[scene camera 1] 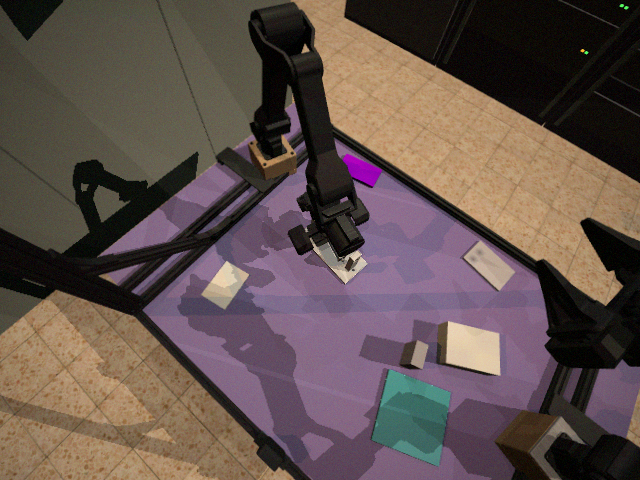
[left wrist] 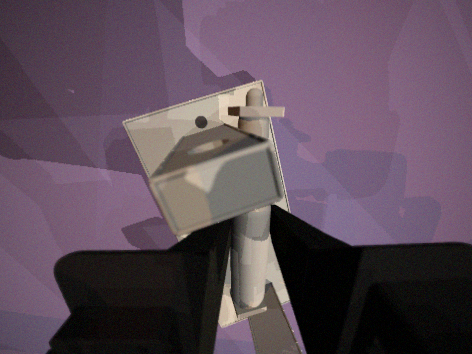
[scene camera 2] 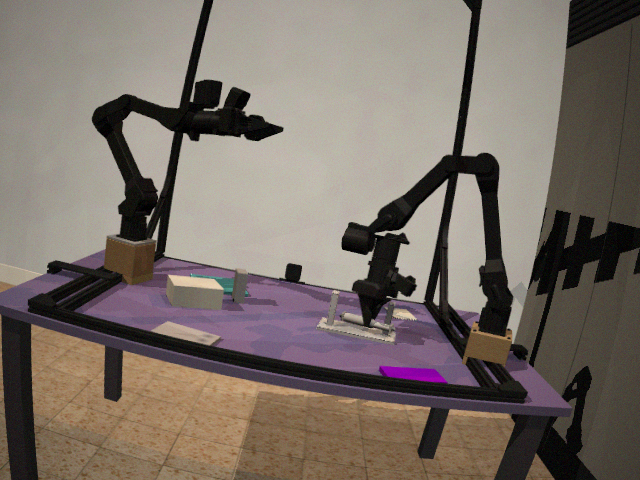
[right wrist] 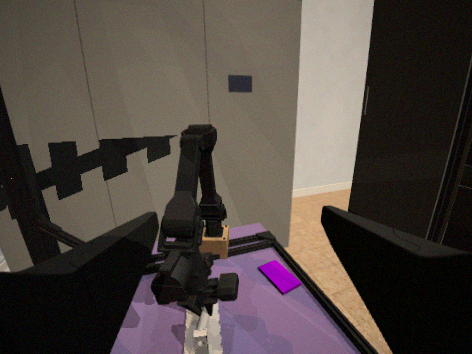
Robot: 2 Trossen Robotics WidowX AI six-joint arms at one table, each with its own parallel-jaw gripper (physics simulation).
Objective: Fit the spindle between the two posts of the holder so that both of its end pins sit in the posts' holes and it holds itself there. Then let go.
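Seen in the pictures: left gripper, fingertip midpoint: (left wrist: pixel 249 212) (scene camera 2: pixel 367 325) (right wrist: pixel 206 314); right gripper, fingertip midpoint: (scene camera 1: pixel 562 239) (scene camera 2: pixel 276 127) (right wrist: pixel 240 216); left arm's base at its link origin: (scene camera 1: pixel 271 148) (scene camera 2: pixel 492 330) (right wrist: pixel 214 232); right arm's base at its link origin: (scene camera 1: pixel 567 459) (scene camera 2: pixel 131 237).
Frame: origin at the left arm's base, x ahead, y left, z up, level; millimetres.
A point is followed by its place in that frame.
The light grey spindle (scene camera 2: pixel 352 318) @[x 326, y 23, z -43 mm] (left wrist: pixel 249 262) @[x 309, y 11, z -35 mm] (right wrist: pixel 202 321) @[x 319, y 14, z -35 mm] lies low over the base of the white holder (scene camera 1: pixel 343 273) @[x 383, y -1, z -70 mm] (scene camera 2: pixel 356 332) @[x 307, y 35, z -70 mm] (left wrist: pixel 145 135) @[x 240, y -36, z -70 mm], tilted slightly. My left gripper (scene camera 2: pixel 368 324) @[x 288, y 17, z -52 mm] (left wrist: pixel 249 212) @[x 288, y 17, z -52 mm] is shut on its body. In the left wrist view the spindle's far part passes beside one post (left wrist: pixel 220 187) @[x 246, y -2, z 8 mm], whose hole shows empty; its near end is by the foot of the other post (left wrist: pixel 275 325) @[x 369, y 26, z -38 mm]. In scene camera 2 both posts (scene camera 2: pixel 333 307) @[x 372, y 36, z -26 mm] (scene camera 2: pixel 389 316) @[x 244, y 11, z -20 mm] rise above the spindle. My right gripper (scene camera 1: pixel 562 242) @[x 556, y 109, z 353 mm] (scene camera 2: pixel 279 129) @[x 556, y 109, z 353 mm] (right wrist: pixel 240 216) @[x 556, y 109, z 353 mm] is open, empty and high above the table.
A cream block (scene camera 1: pixel 470 348) @[x 677, y 139, z -28 mm] (scene camera 2: pixel 195 292) @[x 653, y 182, z -41 mm] and a small upright grey block (scene camera 1: pixel 413 354) @[x 616, y 11, z -3 mm] (scene camera 2: pixel 239 285) @[x 612, y 46, z -33 mm] stand beside a teal sheet (scene camera 1: pixel 413 408) @[x 712, y -33, z -69 mm]. A magenta plate (scene camera 1: pixel 362 170) @[x 141, y 223, z -68 mm] (scene camera 2: pixel 412 374) @[x 137, y 219, z -68 mm] (right wrist: pixel 280 276) @[x 143, y 220, z -68 mm], a pale plate (scene camera 1: pixel 488 265) @[x 558, y 353, z -72 mm] and a cream plate (scene camera 1: pixel 225 285) @[x 265, y -267, z -75 mm] lie around the holder. Black rails edge the table.
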